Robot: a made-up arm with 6 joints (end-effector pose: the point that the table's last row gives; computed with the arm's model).
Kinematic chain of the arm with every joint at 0, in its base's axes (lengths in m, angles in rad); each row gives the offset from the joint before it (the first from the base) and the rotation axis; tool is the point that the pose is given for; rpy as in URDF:
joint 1: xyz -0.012 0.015 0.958 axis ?
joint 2: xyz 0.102 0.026 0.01 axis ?
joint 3: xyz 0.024 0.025 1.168 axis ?
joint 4: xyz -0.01 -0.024 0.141 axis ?
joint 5: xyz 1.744 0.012 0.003 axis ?
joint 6: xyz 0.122 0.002 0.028 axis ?
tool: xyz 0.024 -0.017 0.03 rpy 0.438 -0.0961 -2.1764
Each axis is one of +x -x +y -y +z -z.
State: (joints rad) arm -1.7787 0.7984 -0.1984 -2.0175 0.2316 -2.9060
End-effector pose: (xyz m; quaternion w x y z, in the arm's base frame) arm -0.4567 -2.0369 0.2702 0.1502 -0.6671 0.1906 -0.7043
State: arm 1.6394 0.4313 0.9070 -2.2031 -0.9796 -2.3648
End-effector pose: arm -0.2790 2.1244 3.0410 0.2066 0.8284 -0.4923 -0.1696
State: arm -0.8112 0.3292 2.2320 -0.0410 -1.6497 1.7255
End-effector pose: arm -0.0025 0.1200 3.7327 0.0625 -0.5554 -0.6719 -0.4860
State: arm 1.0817 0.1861 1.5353 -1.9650 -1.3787 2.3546
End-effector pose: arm 0.1045 0.5213 3.9004 0.2832 0.8585 -0.4059 0.1343
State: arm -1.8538 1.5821 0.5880 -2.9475 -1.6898 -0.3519
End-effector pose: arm -0.6370 -2.3764 -0.3954 0.1604 0.9446 0.2641 -0.1108
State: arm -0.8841 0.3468 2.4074 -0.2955 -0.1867 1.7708
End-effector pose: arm -0.2851 0.4549 3.6424 0.5402 0.1054 0.7872 0.2782
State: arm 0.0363 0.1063 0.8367 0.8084 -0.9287 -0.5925
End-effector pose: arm 1.5595 0.0238 3.4341 0.1959 -0.0009 -0.2095 -0.9580
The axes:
joint 1: +z
joint 2: +y
joint 3: -y
joint 4: -x
joint 5: -y
joint 6: -x

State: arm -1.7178 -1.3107 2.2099 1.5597 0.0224 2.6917
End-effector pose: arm 0.4296 2.7097 0.5043 0.7744 0.1167 -0.6155 -0.0887
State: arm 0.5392 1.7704 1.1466 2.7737 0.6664 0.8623
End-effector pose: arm 2.2882 1.4538 -0.3449 0.2125 0.1508 -0.7134 0.6505
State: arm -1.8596 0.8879 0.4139 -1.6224 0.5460 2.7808
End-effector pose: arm -0.8531 -2.6093 0.9970 0.2409 0.7097 -0.1318 0.6487
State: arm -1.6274 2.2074 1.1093 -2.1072 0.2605 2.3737
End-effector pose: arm -0.1729 -1.9927 -1.3418 0.1683 0.3986 -0.3562 0.8282
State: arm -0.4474 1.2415 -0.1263 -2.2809 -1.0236 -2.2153
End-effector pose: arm 1.6598 -0.6535 -0.4021 0.6318 -0.2189 -0.5747 -0.4719
